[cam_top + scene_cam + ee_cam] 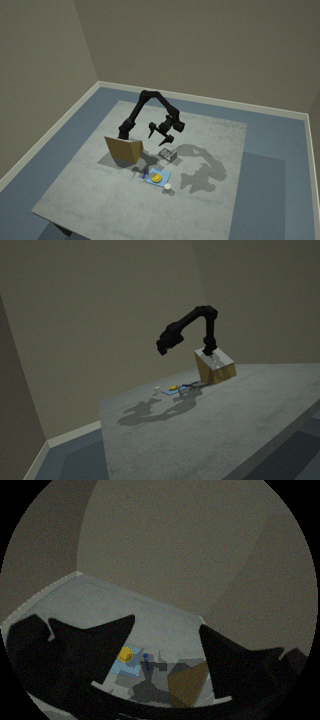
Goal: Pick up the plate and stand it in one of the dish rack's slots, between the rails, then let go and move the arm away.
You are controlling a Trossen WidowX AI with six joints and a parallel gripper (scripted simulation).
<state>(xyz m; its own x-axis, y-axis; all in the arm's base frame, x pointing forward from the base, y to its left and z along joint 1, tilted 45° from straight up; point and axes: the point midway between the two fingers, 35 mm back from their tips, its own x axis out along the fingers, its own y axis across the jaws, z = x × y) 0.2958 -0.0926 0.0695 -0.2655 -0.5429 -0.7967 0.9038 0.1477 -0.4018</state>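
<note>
My gripper tip is now 10 mm short of the yellow plate, 60 mm to the left of it and 320 mm above it. The rest, counted from my gripper tip: light blue mat (20 mm ahead, 50 mm to the right, 330 mm below); grey dish rack (10 mm ahead, 160 mm to the left, 310 mm below); blue utensil (90 mm behind, 60 mm to the right, 330 mm below).
</note>
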